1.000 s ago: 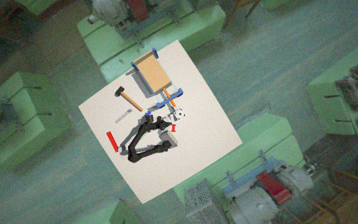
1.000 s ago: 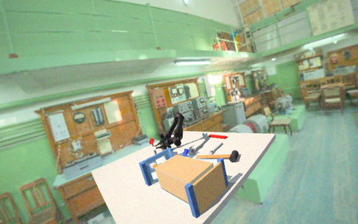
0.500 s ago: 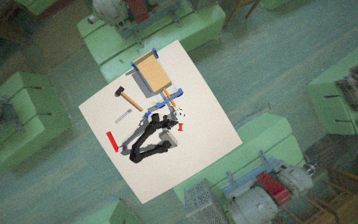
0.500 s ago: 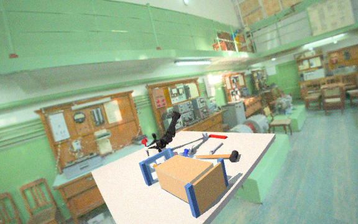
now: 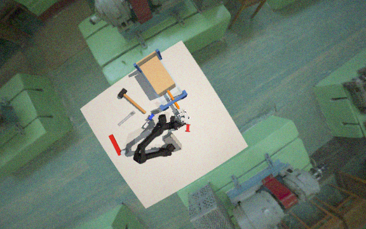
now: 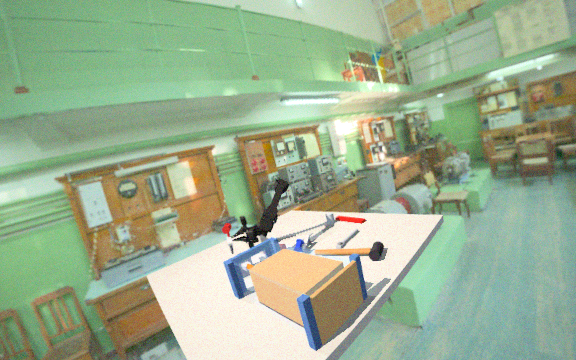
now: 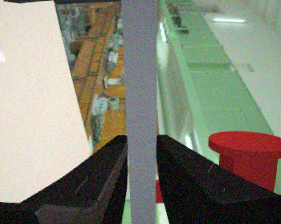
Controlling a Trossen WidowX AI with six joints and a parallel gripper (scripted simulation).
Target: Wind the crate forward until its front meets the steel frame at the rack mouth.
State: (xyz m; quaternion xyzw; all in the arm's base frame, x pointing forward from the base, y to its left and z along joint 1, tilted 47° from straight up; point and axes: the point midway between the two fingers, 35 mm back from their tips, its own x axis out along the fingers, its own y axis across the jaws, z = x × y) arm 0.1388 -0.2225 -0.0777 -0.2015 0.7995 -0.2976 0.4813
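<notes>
My gripper tip is now 40 mm below the red knob, 30 mm past it and 10 mm to the right of it. The rest, counted from my gripper tip: blue steel frame: 210 mm ahead, 70 mm below, 30 mm to the right; blue knob: 240 mm to the left, 230 mm ahead, 130 mm below; winch: 140 mm below, 40 mm ahead, 30 mm to the right.
</notes>
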